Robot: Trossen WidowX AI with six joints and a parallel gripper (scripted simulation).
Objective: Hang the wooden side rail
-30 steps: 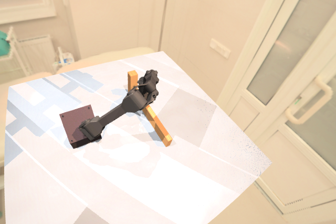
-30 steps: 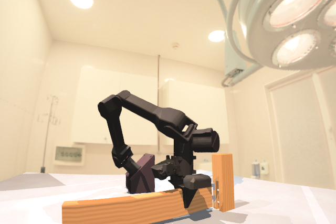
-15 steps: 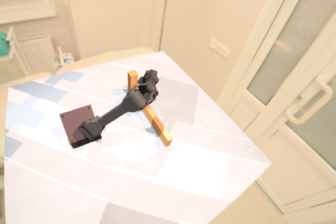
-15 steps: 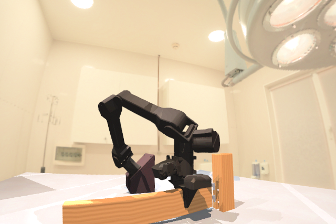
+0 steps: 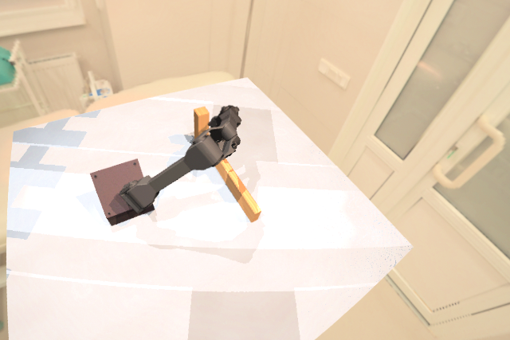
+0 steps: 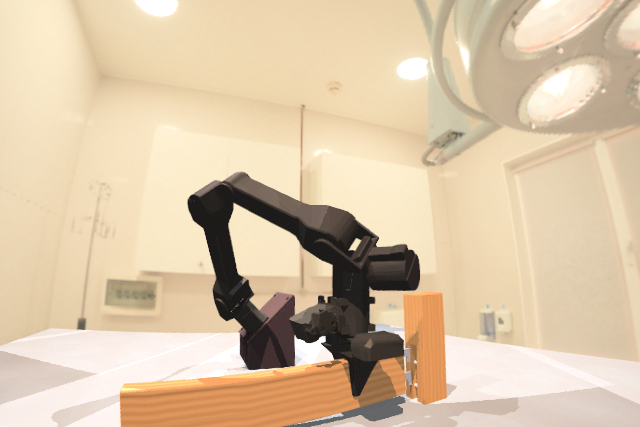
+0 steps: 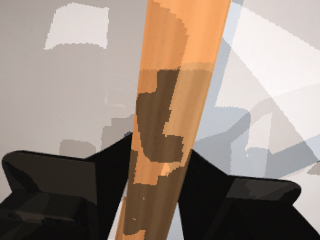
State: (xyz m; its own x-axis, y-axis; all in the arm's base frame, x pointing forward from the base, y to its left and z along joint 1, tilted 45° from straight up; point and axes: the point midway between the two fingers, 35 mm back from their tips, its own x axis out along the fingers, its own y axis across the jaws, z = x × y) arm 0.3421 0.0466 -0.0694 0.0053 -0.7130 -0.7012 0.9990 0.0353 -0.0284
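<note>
Right now the headboard post is 14 cm to the left of my gripper tip and 4 cm above it.
</note>
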